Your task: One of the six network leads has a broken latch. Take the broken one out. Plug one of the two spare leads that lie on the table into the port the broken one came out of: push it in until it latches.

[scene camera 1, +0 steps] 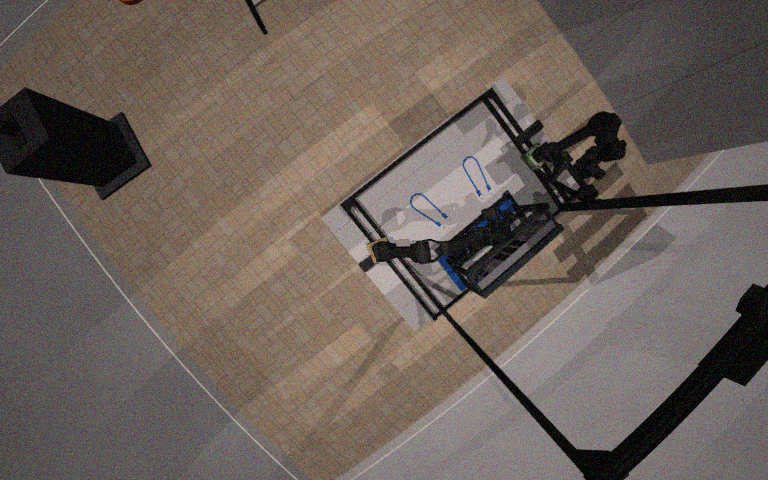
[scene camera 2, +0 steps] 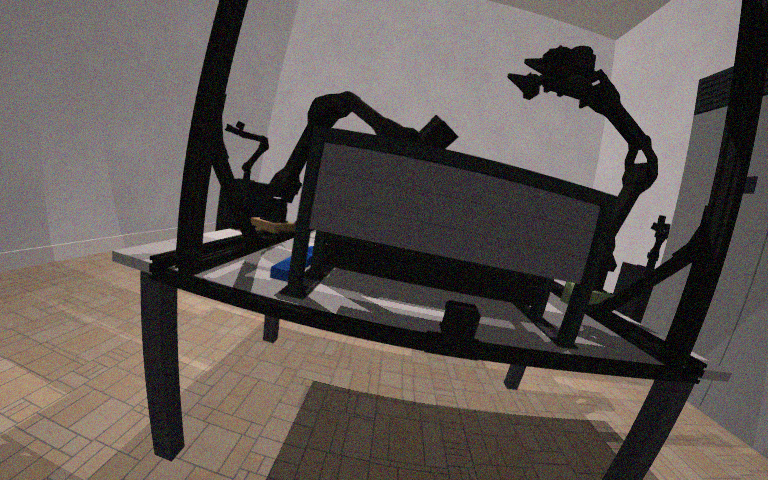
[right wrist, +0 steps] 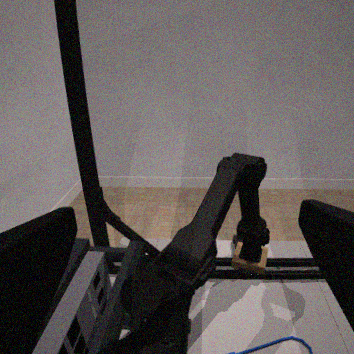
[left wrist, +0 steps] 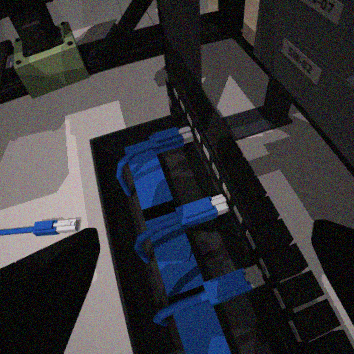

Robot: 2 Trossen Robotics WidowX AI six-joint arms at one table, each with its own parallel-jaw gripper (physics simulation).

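Frame: origin at the left arm's base, x up, y back, z right, level; centimetres.
Where they show: left gripper, fingertip midpoint: [left wrist: 205, 235]; right gripper, fingertip midpoint: [scene camera 1: 558, 193] [scene camera 2: 515, 68] [right wrist: 188, 215]; left arm's base at its link origin: [scene camera 1: 380, 250] [scene camera 2: 273, 220] [right wrist: 250, 253]; right arm's base at its link origin: [scene camera 1: 538, 155] [left wrist: 42, 41].
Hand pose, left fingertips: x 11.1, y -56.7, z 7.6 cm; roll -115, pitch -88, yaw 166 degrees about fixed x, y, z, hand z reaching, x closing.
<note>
Each offset is from my left fingertips to the top centre of the thing. "spot": to the spot under its first point.
Two blue spare leads [scene camera 1: 444, 216] [scene camera 1: 479, 193] lie on the table, each bent in a loop. One spare plug @(spot: dz -16.1, dx -14.5, dy -7.0 cm) [left wrist: 45, 228] with a clear tip shows in the left wrist view, beside the left finger. Three blue network leads @(spot: dz -1.9, dx -6.5, dy -11.0 cm) [left wrist: 172, 137] [left wrist: 200, 210] [left wrist: 227, 287] point their clear tips at the row of black ports @(spot: dz +4.3, dx -6.0, dy -3.6 cm) [left wrist: 267, 212]. Which lead has the broken latch cannot be told. My left gripper [left wrist: 205, 235] is open above these leads, its fingers spread on both sides of them. My right gripper [scene camera 2: 516, 69] is open and empty, high above the table.
A dark rack panel @(dz +7.4, dx +10.5, dy +3.4 cm) [scene camera 2: 453, 209] [left wrist: 300, 85] stands beside the ports. A black tray wall [left wrist: 107, 210] borders the leads. A blue block [scene camera 1: 453, 274] [scene camera 2: 283, 268] lies by the rack. The green arm mount [left wrist: 52, 67] and tan arm mount [right wrist: 249, 265] sit at table edges.
</note>
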